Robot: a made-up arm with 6 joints. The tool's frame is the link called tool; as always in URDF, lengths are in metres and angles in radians. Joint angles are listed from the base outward.
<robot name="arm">
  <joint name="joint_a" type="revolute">
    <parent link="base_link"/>
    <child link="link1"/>
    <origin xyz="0 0 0.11" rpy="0 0 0"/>
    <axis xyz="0 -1 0"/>
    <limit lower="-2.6" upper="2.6"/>
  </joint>
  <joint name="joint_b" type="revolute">
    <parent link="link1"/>
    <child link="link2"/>
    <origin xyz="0.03 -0.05 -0.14" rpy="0 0 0"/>
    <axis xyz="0 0 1"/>
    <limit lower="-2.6" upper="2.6"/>
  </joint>
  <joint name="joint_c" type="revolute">
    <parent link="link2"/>
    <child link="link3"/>
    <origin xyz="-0.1 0.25 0.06" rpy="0 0 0"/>
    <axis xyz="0 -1 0"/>
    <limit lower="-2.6" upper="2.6"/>
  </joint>
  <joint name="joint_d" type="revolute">
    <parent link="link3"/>
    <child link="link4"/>
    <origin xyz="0.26 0.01 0.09" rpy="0 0 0"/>
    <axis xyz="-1 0 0"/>
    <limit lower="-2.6" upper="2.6"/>
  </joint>
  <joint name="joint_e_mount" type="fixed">
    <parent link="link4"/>
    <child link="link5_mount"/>
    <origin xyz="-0.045 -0.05 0.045" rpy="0 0 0"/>
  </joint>
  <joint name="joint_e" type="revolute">
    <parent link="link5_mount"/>
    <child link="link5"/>
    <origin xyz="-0.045 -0.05 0.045" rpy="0 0 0"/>
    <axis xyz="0 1 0"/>
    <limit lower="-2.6" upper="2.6"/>
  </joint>
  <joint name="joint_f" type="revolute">
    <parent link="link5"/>
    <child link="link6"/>
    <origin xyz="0.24 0.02 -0.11" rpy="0 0 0"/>
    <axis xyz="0 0 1"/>
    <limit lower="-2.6" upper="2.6"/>
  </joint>
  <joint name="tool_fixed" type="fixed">
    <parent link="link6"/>
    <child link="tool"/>
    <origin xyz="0.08 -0.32 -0.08" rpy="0 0 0"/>
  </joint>
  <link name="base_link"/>
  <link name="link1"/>
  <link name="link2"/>
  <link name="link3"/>
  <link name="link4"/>
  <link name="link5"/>
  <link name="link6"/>
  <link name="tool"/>
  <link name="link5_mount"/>
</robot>
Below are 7 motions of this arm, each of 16 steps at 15 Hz.
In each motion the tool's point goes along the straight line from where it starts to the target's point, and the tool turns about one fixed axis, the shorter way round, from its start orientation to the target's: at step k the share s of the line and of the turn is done. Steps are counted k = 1, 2, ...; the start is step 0. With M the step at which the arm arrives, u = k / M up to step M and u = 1 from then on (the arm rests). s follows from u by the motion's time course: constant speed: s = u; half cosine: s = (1 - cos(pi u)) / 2; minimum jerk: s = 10 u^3 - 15 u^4 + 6 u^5.
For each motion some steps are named. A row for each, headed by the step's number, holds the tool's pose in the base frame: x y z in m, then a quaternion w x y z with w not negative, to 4 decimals.
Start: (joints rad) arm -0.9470 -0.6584 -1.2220 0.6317 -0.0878 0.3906
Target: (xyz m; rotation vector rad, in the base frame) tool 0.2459 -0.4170 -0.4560 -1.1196 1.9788 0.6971
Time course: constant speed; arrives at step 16
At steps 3, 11, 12, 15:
3: -0.2095 -0.3241 -0.4474 0.4648 -0.0249 0.8797 0.0972
11: 0.0708 -0.3813 -0.4527 0.4193 -0.2851 0.8359 0.2100
12: 0.1058 -0.3884 -0.4534 0.4110 -0.3164 0.8253 0.2230
15: 0.2109 -0.4099 -0.4553 0.3830 -0.4076 0.7871 0.2603

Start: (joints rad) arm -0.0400 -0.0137 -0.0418 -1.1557 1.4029 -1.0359
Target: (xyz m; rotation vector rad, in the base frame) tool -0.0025 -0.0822 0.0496 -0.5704 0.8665 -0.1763
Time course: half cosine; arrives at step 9
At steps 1, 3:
1: -0.0995 0.0339 -0.1337 0.7100 0.0877 0.6984 -0.0215
3: -0.0775 0.0076 -0.0922 0.7620 0.0048 0.6466 -0.0368

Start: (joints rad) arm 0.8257 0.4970 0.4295 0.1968 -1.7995 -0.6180
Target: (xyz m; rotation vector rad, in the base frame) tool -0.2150 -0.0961 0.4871 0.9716 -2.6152 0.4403
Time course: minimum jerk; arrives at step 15
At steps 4, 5, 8, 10, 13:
4: -0.2515 -0.0990 0.4685 0.0931 0.3573 -0.9095 0.1912
5: -0.2478 -0.0987 0.4703 0.0996 0.3556 -0.9102 0.1875
8: -0.2332 -0.0975 0.4778 0.1257 0.3487 -0.9126 0.1726
10: -0.2237 -0.0968 0.4826 0.1425 0.3441 -0.9136 0.1629
13: -0.2158 -0.0962 0.4867 0.1565 0.3401 -0.9143 0.1548

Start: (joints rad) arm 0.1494 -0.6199 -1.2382 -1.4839 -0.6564 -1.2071
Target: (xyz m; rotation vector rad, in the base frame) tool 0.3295 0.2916 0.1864 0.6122 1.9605 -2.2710
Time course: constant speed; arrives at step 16
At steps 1, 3, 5, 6, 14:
1: 0.1299 0.3151 -0.2362 0.0221 0.3724 0.3381 -0.8640
3: 0.1565 0.3119 -0.1799 0.0247 0.3519 0.3820 -0.8542
5: 0.1831 0.3088 -0.1235 0.0272 0.3305 0.4249 -0.8423
6: 0.1964 0.3072 -0.0954 0.0285 0.3194 0.4460 -0.8356
14: 0.3029 0.2947 0.1300 0.0377 0.2249 0.6038 -0.7638

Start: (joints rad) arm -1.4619 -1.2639 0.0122 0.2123 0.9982 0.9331
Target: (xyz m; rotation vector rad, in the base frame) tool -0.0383 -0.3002 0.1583 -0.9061 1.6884 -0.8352
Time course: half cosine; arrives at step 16
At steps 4, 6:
4: -0.3425 -0.2676 0.0336 0.4571 0.0726 0.7929 -0.3964
6: -0.2847 -0.2738 0.0573 0.4737 -0.0142 0.7879 -0.3932

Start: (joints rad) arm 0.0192 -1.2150 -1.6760 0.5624 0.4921 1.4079
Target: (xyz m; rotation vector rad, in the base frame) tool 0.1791 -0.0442 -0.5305 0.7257 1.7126 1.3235
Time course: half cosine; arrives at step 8
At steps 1, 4, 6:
1: -0.0370 0.2623 -0.5309 0.4391 0.7464 0.4495 0.2194
4: 0.0668 0.1151 -0.5307 0.4487 0.5517 0.5883 0.3850
6: 0.1462 0.0025 -0.5306 0.4303 0.3702 0.6613 0.4904

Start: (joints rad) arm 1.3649 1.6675 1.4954 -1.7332 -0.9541 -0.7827
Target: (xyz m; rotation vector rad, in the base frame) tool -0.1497 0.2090 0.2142 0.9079 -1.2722 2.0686
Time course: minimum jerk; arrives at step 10
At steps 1, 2, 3, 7, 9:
1: -0.3124 0.1241 -0.0969 0.3920 0.4626 0.2993 0.7368
2: -0.3043 0.1283 -0.0814 0.3917 0.4633 0.2613 0.7508
3: -0.2871 0.1373 -0.0484 0.3891 0.4622 0.1790 0.7765
7: -0.1765 0.1950 0.1630 0.3064 0.3765 -0.3536 0.7996
9: -0.1511 0.2083 0.2115 0.2730 0.3393 -0.4663 0.7700

